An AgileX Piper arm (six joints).
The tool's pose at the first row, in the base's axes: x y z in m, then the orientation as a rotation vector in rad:
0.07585, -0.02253, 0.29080, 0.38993, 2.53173, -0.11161
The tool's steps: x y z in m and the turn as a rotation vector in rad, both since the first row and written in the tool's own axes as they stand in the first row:
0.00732, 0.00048, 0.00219, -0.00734, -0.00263, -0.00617
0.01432, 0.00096, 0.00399, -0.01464, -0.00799, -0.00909
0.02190, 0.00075, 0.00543, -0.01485, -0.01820, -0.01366
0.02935, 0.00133, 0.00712, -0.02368, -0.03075, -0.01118
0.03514, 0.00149, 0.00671, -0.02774, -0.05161, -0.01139
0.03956, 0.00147, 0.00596, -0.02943, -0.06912, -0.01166
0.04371, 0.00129, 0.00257, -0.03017, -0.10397, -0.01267
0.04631, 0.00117, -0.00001, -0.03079, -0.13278, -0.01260
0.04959, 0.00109, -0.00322, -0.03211, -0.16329, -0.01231
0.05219, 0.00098, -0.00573, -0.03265, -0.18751, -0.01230
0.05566, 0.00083, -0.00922, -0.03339, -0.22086, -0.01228
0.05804, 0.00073, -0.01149, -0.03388, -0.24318, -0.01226
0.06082, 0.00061, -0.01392, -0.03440, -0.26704, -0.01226
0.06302, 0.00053, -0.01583, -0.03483, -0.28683, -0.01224
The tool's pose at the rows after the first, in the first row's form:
0.07133, -0.02058, 0.28494, 0.37886, 2.53021, -0.10509
0.06685, -0.01865, 0.27958, 0.37151, 2.52525, -0.09786
0.06152, -0.01717, 0.27420, 0.36421, 2.51617, -0.10108
0.05666, -0.01501, 0.26868, 0.36205, 2.50288, -0.09113
0.05189, -0.01333, 0.26584, 0.35722, 2.48220, -0.08967
0.04797, -0.01212, 0.26402, 0.35372, 2.46494, -0.09063
0.04283, -0.01069, 0.26456, 0.34722, 2.43081, -0.09592
0.03937, -0.00973, 0.26528, 0.34296, 2.40240, -0.09986
0.03504, -0.00846, 0.26615, 0.33846, 2.37223, -0.10307
0.03162, -0.00750, 0.26681, 0.33481, 2.34834, -0.10627
0.02697, -0.00621, 0.26781, 0.32979, 2.31545, -0.11060
0.02386, -0.00533, 0.26839, 0.32644, 2.29343, -0.11345
0.02033, -0.00435, 0.26889, 0.32284, 2.26989, -0.11647
0.01755, -0.00357, 0.26927, 0.31987, 2.25036, -0.11893

